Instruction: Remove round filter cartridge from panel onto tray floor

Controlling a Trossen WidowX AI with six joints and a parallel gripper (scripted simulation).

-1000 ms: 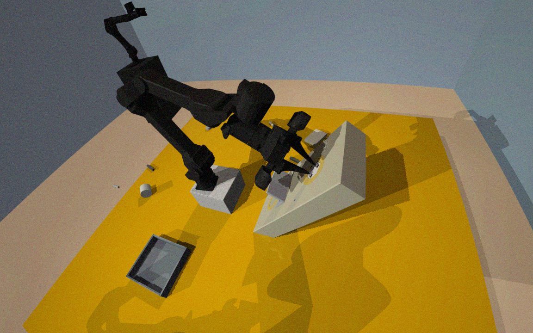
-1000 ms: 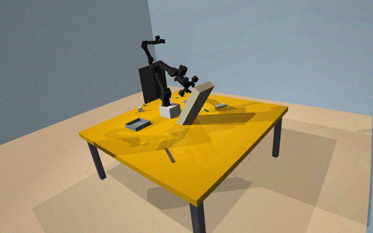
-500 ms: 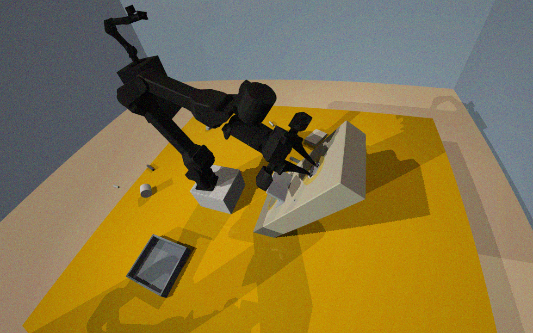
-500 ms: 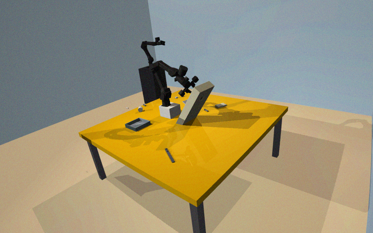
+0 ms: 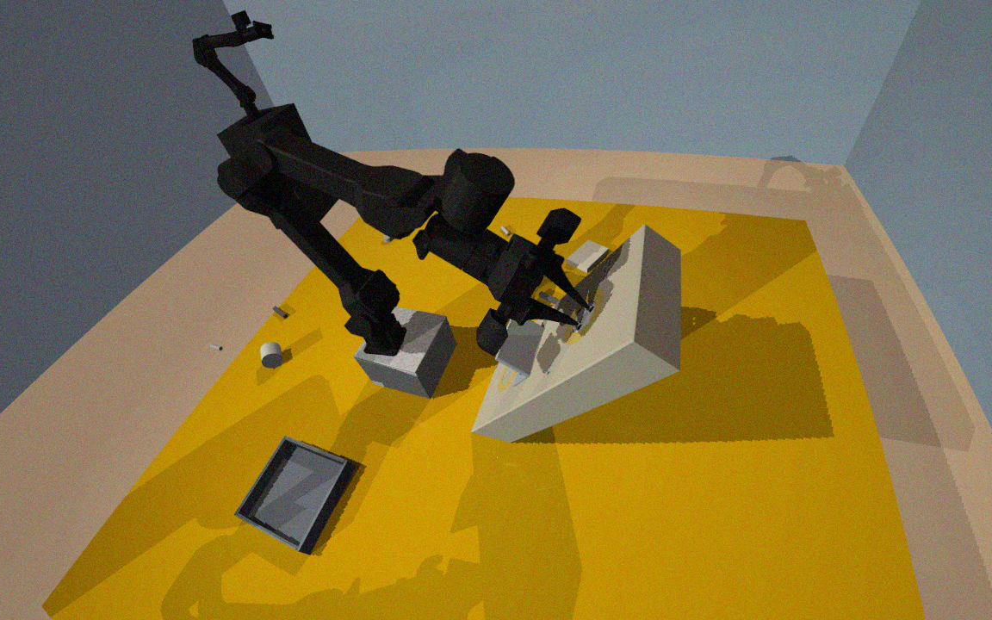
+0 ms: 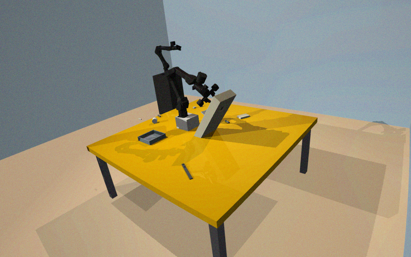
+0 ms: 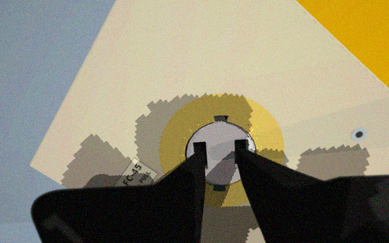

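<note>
My gripper tip is 1 cm short of the round grey filter cartridge and 1 cm above it. Round my gripper tip: tray (46 cm behind, 24 cm below, 22 cm to the right); then flat white pad (40 cm to the left, 24 cm below); then beige service panel (8 cm below, 3 cm behind).
</note>
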